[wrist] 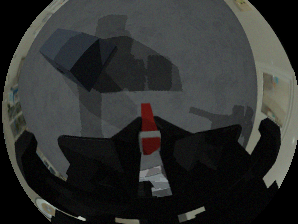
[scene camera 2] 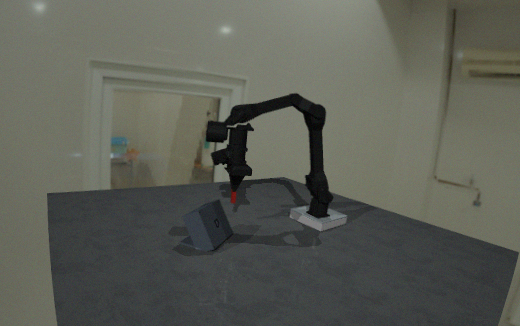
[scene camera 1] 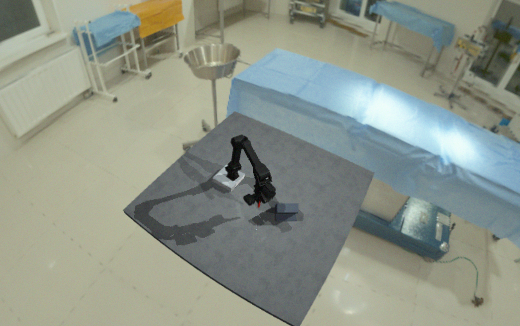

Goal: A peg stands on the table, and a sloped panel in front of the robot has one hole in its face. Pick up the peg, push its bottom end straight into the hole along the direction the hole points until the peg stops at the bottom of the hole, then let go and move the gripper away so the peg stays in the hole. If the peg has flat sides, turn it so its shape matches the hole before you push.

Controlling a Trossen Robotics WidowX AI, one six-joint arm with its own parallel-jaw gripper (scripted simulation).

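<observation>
Gripper state: my gripper [scene camera 2: 233, 190], visible also in the wrist view as the gripper [wrist: 147, 120], holds a thin red peg [wrist: 149, 139]. A sloped grey panel [wrist: 78, 55] is visible as well.
</observation>
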